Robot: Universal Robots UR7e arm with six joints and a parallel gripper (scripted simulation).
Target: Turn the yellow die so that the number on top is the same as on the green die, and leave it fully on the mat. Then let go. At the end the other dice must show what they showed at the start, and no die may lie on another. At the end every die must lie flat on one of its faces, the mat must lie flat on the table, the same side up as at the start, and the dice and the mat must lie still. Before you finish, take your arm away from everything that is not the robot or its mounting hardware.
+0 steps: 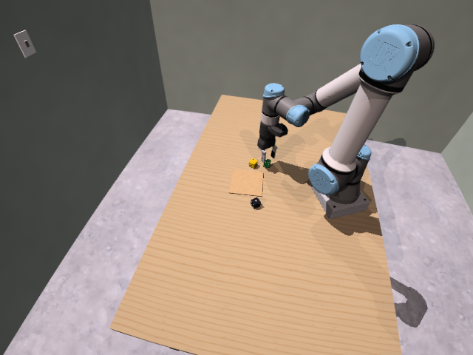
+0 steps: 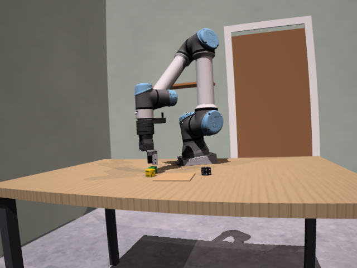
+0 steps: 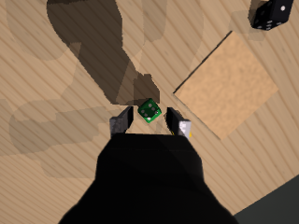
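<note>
Right now my hand is 40 mm above the green die. From my hand the other things lie so: tan mat 110 mm to the left, 100 mm ahead, 60 mm below; then yellow die 60 mm ahead, 40 mm below; then black die 230 mm to the left, 70 mm ahead, 40 mm below.
</note>
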